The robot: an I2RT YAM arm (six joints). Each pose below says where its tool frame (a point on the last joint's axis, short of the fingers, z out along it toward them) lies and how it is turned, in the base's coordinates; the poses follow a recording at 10 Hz.
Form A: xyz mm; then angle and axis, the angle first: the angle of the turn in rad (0 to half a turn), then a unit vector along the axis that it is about.
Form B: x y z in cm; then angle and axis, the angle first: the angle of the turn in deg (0 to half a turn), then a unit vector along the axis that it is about. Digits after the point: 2 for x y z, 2 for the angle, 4 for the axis.
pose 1, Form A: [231.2 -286.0 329.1 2.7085 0.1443 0.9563 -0.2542]
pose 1, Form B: [23.12 -28.60 32.91 155.19 0.1443 0.9563 -0.2542]
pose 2, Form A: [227.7 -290.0 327.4 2.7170 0.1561 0.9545 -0.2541]
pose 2, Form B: [22.77 -29.00 32.74 155.67 0.1561 0.9545 -0.2541]
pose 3, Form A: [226.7 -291.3 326.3 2.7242 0.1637 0.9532 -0.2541]
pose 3, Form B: [22.67 -29.13 32.63 156.09 0.1637 0.9532 -0.2541]
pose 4, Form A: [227.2 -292.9 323.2 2.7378 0.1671 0.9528 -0.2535]
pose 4, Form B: [22.72 -29.29 32.32 156.86 0.1671 0.9528 -0.2535]
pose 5, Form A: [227.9 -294.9 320.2 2.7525 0.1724 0.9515 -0.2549]
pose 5, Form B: [22.79 -29.49 32.02 157.71 0.1724 0.9515 -0.2549]
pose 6, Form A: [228.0 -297.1 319.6 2.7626 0.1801 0.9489 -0.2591]
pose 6, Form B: [22.80 -29.71 31.96 158.29 0.1801 0.9489 -0.2591]
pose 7, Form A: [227.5 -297.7 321.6 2.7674 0.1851 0.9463 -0.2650]
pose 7, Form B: [22.75 -29.77 32.16 158.56 0.1851 0.9463 -0.2650]
